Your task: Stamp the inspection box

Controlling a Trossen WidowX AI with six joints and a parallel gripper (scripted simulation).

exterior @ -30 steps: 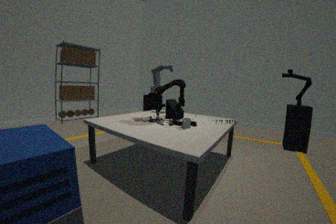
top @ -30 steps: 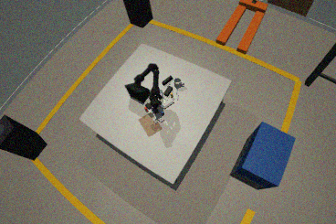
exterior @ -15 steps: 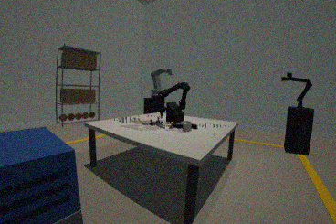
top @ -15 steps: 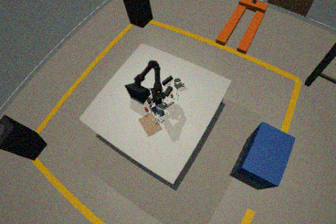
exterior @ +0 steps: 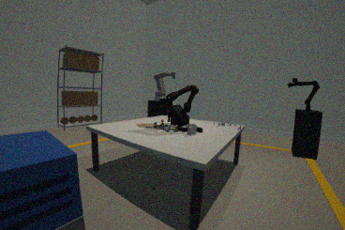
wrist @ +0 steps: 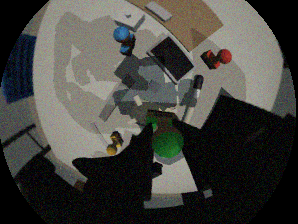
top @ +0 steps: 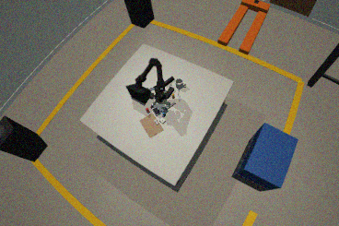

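My gripper tip is 80 mm past the light cylinder, 80 mm above it and 50 mm to the left of it. The rest, counted from my gripper tip: blue stamp (100 mm to the right, 100 mm ahead, 70 mm below); then green stamp (right at my gripper tip); then dark ink pad (100 mm to the right, 90 mm below, 10 mm ahead).
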